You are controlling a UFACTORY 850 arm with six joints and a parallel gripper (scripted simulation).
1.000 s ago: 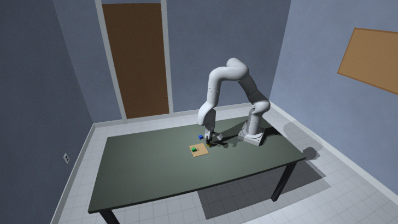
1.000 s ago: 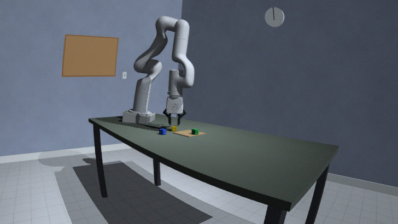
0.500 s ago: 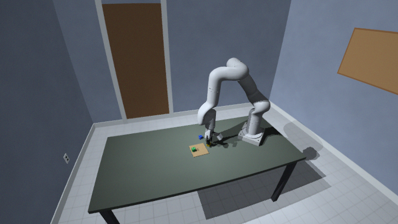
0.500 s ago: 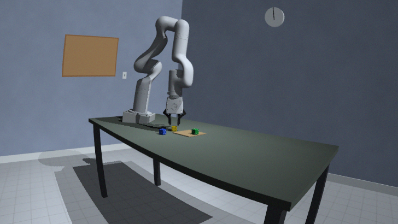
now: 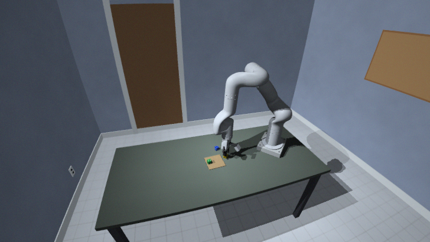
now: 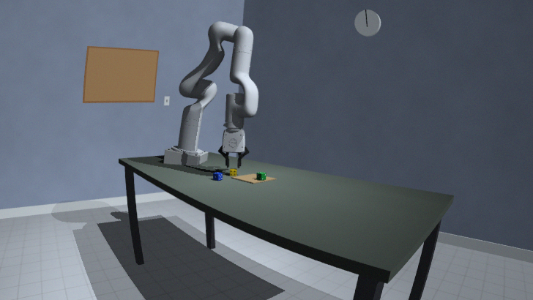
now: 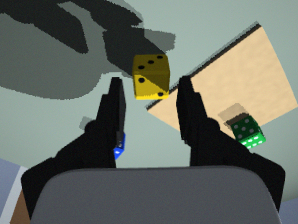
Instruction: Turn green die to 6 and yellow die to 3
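Now: the yellow die 40 mm below my hand. Round my hand: green die 160 mm ahead, 40 mm below; then tan mat 110 mm ahead, 10 mm to the left, 50 mm below; then blue die 20 mm ahead, 120 mm to the right, 40 mm below.
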